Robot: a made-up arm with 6 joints.
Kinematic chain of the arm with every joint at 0, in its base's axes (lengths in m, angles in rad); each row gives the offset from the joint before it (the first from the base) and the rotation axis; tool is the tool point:
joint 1: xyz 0 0 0.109 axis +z
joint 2: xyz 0 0.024 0 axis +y
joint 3: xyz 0 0 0.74 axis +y
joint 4: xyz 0 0 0.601 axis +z
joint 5: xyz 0 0 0 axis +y
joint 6: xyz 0 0 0.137 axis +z
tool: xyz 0 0 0
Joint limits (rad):
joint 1: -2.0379..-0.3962
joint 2: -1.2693..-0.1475
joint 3: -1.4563..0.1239
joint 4: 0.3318..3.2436
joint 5: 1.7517..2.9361
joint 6: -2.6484..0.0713
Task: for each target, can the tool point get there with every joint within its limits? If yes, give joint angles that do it. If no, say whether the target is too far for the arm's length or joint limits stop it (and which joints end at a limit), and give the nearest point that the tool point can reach.
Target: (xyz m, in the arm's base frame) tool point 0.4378 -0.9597 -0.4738
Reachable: no: joint limits stop it (at a limit: joint 1, joint 2, joint 3) | nearest point 0.4481 0.7013 -0.2401 | short by 1.677 m
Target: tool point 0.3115 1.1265 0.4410
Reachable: yes | joints -1.7276 -1.0606 -0.5630 1.5904 2.2366 -1.1810
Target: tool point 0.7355 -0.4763 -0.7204
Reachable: no: joint limits stop it (at a limit: joint 1, joint 2, joint 3, joint 5) | nearest point 0.4708 0.7034 -0.2424 | short by 1.300 m
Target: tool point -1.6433 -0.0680 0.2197
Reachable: no: too far | nearest point -1.1886 0.5084 0.2471 | short by 0.735 m
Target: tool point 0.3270 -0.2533 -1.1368
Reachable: no: joint limits stop it (at a limit: joint 1, joint 2, joint 3, joint 5) | nearest point 0.4249 0.7054 -0.2507 | short by 1.309 m
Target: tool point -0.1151 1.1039 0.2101
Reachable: yes | joints -1.3738 -1.0690 -0.8686 2.3236 2.2275 -1.3380
